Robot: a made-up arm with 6 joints. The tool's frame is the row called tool. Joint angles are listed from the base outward. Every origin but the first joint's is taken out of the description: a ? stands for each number. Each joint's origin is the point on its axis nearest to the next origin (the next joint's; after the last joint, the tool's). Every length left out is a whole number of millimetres.
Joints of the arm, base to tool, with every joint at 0 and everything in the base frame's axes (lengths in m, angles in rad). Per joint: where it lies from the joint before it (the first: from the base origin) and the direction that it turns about. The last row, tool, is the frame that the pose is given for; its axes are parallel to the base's.
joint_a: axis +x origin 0.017 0 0.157
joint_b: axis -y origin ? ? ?
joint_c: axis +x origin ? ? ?
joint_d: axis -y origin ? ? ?
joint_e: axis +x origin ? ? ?
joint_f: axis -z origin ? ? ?
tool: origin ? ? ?
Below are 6 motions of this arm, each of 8 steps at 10 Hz.
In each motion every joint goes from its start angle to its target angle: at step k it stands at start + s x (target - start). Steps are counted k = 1, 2, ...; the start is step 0. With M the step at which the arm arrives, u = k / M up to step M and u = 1 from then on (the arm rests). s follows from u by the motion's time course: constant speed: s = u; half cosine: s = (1 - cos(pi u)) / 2; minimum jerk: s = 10 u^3 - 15 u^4 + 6 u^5.
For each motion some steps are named. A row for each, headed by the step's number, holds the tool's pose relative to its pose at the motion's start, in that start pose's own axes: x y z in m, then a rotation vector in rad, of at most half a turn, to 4 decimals.
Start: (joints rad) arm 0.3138 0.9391 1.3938 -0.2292 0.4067 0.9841
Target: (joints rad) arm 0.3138 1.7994 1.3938 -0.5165 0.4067 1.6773
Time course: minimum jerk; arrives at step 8
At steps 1, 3, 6, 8:
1: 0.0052 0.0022 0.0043 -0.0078 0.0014 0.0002
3: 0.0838 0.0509 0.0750 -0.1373 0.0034 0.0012
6: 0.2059 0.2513 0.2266 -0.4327 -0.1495 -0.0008
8: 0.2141 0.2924 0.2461 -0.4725 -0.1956 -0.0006

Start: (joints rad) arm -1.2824 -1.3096 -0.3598 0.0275 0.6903 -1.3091
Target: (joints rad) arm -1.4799 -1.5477 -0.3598 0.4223 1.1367 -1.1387
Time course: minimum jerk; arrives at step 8
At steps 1, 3, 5, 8:
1: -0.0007 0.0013 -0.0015 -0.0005 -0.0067 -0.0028
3: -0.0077 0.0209 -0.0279 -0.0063 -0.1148 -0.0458
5: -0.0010 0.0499 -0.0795 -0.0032 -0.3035 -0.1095
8: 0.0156 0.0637 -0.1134 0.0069 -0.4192 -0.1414

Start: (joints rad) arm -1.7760 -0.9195 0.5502 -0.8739 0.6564 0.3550
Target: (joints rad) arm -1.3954 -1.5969 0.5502 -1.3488 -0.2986 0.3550
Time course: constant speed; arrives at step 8
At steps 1, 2, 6, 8:
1: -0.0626 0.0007 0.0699 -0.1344 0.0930 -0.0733
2: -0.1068 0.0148 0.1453 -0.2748 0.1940 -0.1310
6: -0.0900 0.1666 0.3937 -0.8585 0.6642 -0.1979
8: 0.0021 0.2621 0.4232 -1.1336 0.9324 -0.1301

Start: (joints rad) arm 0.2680 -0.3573 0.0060 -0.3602 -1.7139 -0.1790
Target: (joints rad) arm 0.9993 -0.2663 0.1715 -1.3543 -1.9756 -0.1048
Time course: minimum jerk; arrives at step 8
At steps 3, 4, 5, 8:
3: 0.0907 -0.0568 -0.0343 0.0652 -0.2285 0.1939
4: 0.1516 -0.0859 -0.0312 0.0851 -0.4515 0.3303
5: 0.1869 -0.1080 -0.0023 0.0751 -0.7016 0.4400
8: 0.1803 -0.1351 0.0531 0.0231 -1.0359 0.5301

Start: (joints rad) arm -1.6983 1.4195 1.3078 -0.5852 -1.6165 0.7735
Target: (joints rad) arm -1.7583 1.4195 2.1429 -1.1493 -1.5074 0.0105
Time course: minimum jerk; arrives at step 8
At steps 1, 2, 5, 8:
1: 0.0097 -0.0013 -0.0079 0.0147 0.0030 0.0219
2: 0.0616 -0.0037 -0.0510 0.0952 0.0146 0.1412
5: 0.3513 0.1793 -0.2764 0.6694 -0.1442 0.9706
8: 0.4177 0.3119 -0.2828 0.8985 -0.3563 1.3063

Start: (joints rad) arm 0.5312 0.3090 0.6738 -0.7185 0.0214 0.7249
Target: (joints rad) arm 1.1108 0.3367 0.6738 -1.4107 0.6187 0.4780
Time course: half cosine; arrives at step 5
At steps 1, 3, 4, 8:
1: 0.0188 0.0133 -0.0369 0.0424 0.1091 0.0484
3: 0.0204 0.1254 -0.2484 0.2847 0.7289 0.3182
4: -0.0334 0.1787 -0.3152 0.3805 0.9968 0.4233
8: -0.0603 0.1966 -0.3332 0.4134 1.0976 0.4595

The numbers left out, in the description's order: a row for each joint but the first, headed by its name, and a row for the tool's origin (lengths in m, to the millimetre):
joint_b: 0 0.002 0.109
joint_c: -0.188 0 -0.224
joint_d: 0 0.215 -0.117
joint_e: -0.081 0 0.041
joint_f: 0 -0.319 0.059
tool: 0.022 -0.277 0

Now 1 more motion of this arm.
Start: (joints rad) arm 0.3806 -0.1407 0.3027 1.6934 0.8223 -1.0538
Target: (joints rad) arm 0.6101 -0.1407 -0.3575 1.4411 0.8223 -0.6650
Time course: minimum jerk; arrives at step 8
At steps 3, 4, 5, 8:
3: -0.0313 0.0027 -0.0199 0.1239 0.0568 -0.0787
4: -0.0572 0.0061 -0.0318 0.2168 0.1176 -0.1406
5: -0.0830 0.0095 -0.0389 0.3008 0.1905 -0.1995
8: -0.1136 0.0122 -0.0407 0.3896 0.2950 -0.2669

